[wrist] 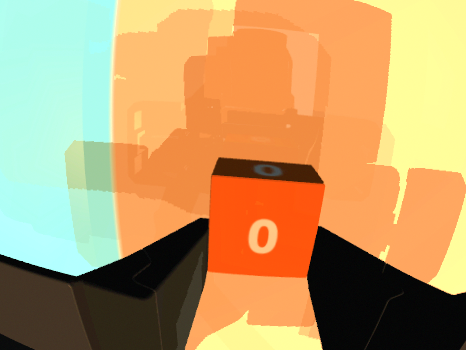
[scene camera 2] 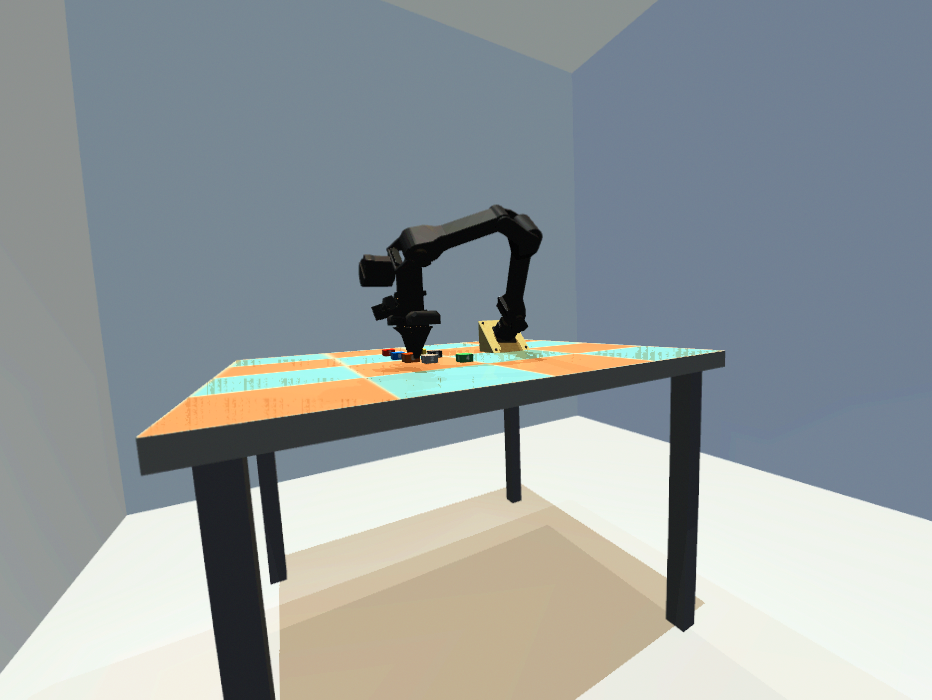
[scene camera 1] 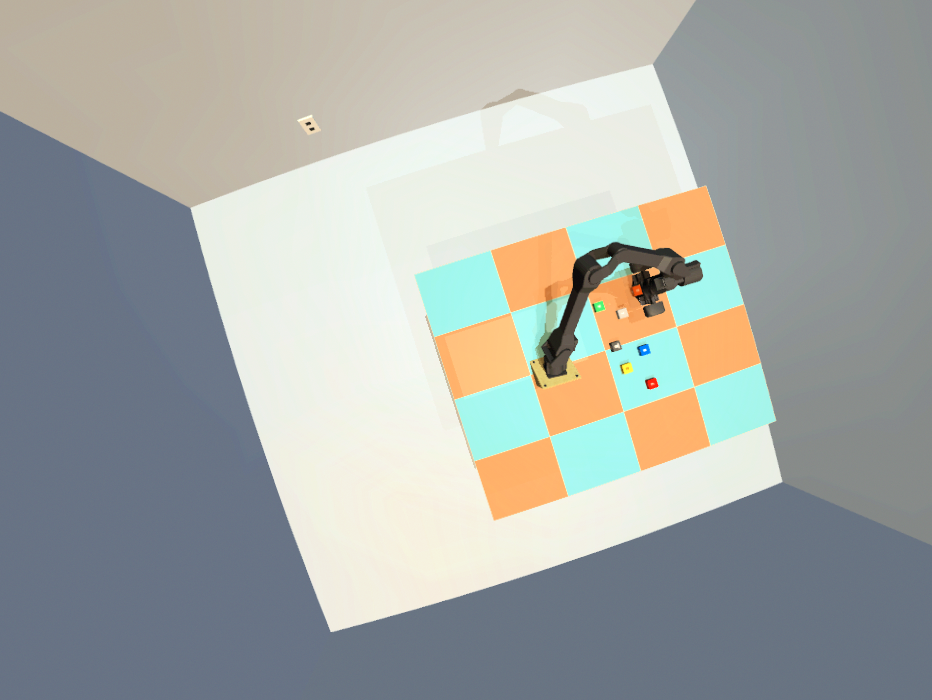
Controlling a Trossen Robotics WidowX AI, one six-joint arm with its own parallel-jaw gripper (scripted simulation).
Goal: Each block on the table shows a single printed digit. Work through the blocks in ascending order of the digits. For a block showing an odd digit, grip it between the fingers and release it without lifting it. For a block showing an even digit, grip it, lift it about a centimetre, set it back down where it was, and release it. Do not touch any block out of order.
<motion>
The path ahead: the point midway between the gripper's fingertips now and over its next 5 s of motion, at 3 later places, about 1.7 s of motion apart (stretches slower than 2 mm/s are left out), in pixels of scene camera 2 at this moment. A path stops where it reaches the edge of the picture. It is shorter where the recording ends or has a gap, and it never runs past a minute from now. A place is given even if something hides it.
My gripper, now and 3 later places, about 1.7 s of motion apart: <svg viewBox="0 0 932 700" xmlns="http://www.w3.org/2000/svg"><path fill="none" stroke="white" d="M413 357L410 314L427 349L428 355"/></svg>
</motion>
